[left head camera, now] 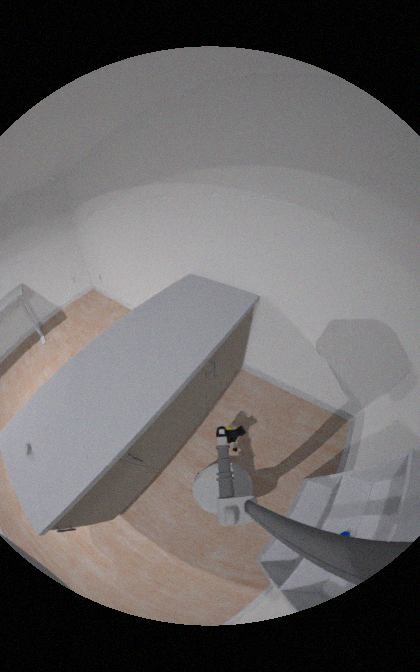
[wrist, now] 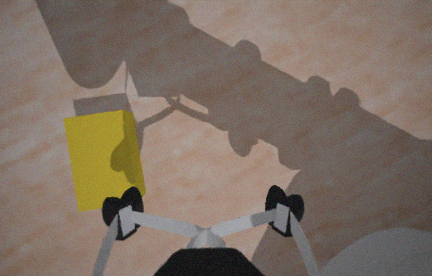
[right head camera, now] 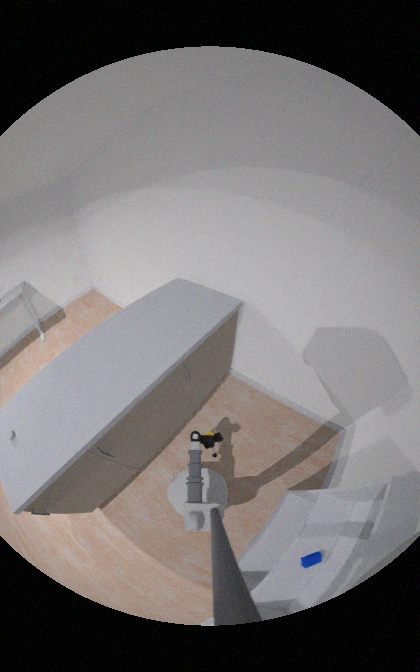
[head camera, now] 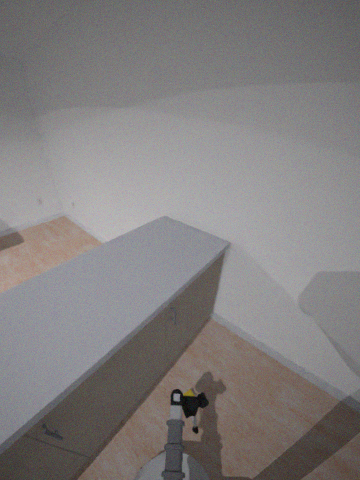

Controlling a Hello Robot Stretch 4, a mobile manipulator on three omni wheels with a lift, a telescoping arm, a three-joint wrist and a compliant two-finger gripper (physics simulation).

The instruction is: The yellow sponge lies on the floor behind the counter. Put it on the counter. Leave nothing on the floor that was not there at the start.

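Places are measured from the robot's base along level axes (x back, y up, z left), in metres.
Pixels of known places: gripper, fingertip midpoint: (wrist: 204,202) (head camera: 190,417).
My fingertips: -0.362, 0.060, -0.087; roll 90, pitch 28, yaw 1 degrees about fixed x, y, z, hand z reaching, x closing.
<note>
Behind a point stands the place of what it marks, as x, y, z.
The yellow sponge (head camera: 189,393) @[-0.502, 0.018, -0.085] (left head camera: 228,428) (right head camera: 210,433) (wrist: 97,160) @[-0.479, 0.018, -0.067] lies on the floor beside the counter (head camera: 125,280) @[-0.708, 0.883, 0.274] (left head camera: 135,370) (right head camera: 125,360), on the side with the handles. The gripper partly hides it in the head views. In the wrist view my gripper (wrist: 204,202) @[-0.362, 0.061, -0.087] is open, with bare floor between its fingertips. The sponge is at the left of that gap, and the left fingertip covers its lower right corner. The gripper's shadow falls on the floor and on the sponge's right side. How high the fingers are above the floor is hard to tell.
A grey-white shelf unit (left head camera: 320,480) (right head camera: 300,495) stands at the lower right, with a blue block (left head camera: 345,534) (right head camera: 311,559) in it. A wall (head camera: 280,320) @[-0.839, 0.405, -0.706] runs past the counter's far end. A white table (left head camera: 32,315) (right head camera: 31,312) stands beyond the counter at the left.
</note>
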